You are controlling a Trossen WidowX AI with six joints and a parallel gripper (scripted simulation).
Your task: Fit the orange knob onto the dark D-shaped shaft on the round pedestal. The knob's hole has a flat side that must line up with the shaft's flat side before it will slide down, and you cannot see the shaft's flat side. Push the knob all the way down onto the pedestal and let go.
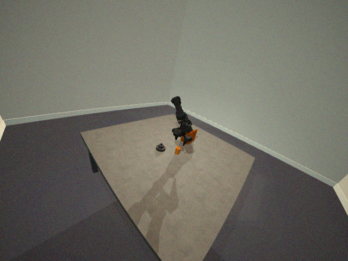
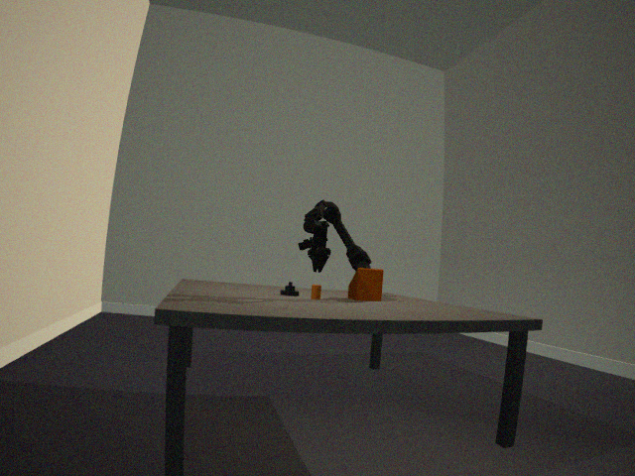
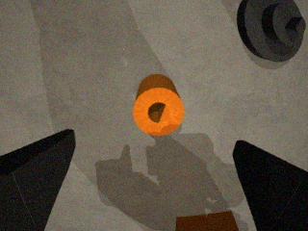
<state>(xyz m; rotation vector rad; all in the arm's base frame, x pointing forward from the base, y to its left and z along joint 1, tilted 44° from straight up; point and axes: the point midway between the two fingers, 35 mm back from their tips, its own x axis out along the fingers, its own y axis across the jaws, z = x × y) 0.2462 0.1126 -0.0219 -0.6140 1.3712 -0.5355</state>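
My gripper tip is now 9 cm above the orange knob. The rest, counted from my gripper tip: pedestal (12 cm to the right, 9 cm below, 9 cm ahead).
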